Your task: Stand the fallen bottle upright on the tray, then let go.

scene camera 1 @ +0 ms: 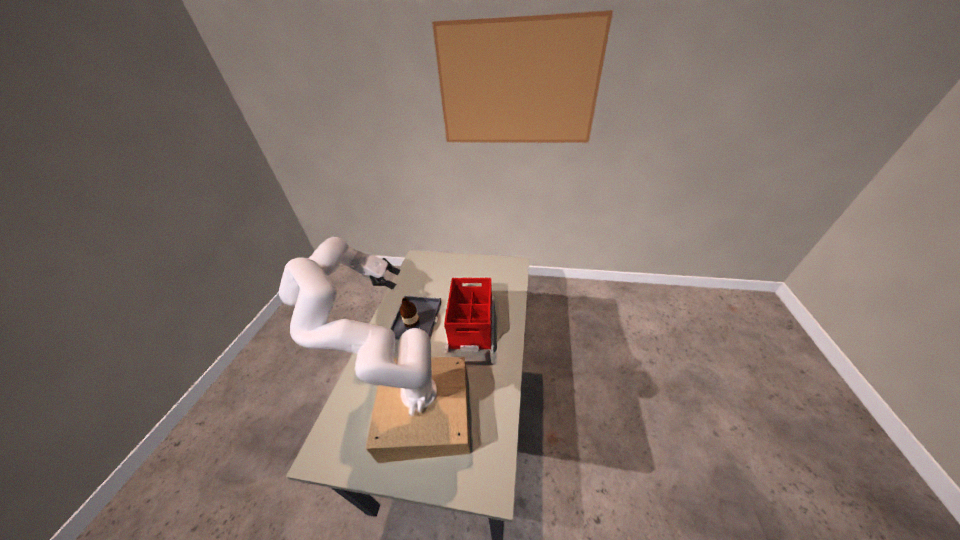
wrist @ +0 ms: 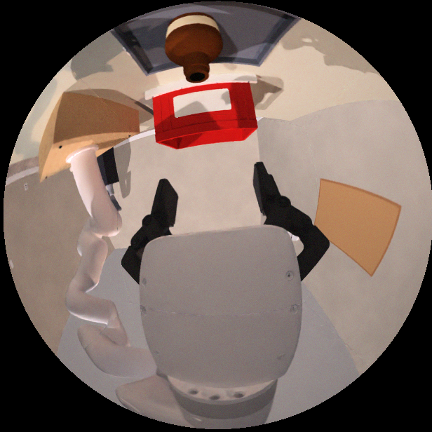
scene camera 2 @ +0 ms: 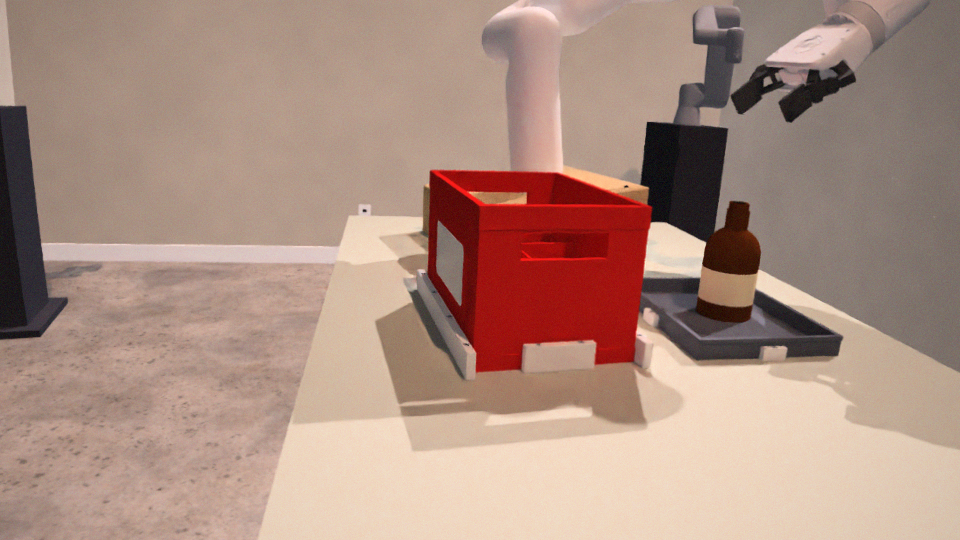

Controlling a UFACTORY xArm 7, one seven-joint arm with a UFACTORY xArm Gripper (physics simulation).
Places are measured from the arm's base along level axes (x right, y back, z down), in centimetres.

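Pixels of known places: gripper, fingertip midpoint: [scene camera 1: 396, 279] [scene camera 2: 758, 109]; arm's base, origin of the base link: [scene camera 1: 418, 392].
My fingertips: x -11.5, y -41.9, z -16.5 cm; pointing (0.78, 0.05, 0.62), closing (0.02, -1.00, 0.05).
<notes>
Ahead of a thing's pixels: the offset from my fingertips to its top centre. "*": to the spot under its first point. Level surfaces: height alone.
A brown bottle {dx +0.8, dy +0.2, dz +12.2 cm} [scene camera 1: 408, 313] [scene camera 2: 729, 268] [wrist: 194, 42] with a cream label stands upright on its base inside the dark grey tray {* dx +5.7, dy -13.0, dz +26.7 cm} [scene camera 1: 424, 299] [scene camera 2: 721, 348] [wrist: 265, 45]. In the second scene view the bottle touches none of the tray's walls that show. My gripper [scene camera 1: 396, 278] [scene camera 2: 767, 111] [wrist: 211, 178] is open, with its two black fingers wide apart and no object between them. It hangs well above the bottle and apart from it, out toward the table's left edge in the first scene view.
A red crate {dx +30.0, dy +3.7, dz +10.7 cm} [scene camera 1: 468, 335] [scene camera 2: 557, 295] [wrist: 205, 120] with compartments stands beside the tray, with white blocks at its base. The arm's wooden base block [scene camera 1: 443, 429] [wrist: 95, 120] sits on the table {dz +28.2 cm} [scene camera 1: 493, 483] [scene camera 2: 537, 483]. A grey robot [scene camera 2: 718, 73] stands on a black pedestal behind.
</notes>
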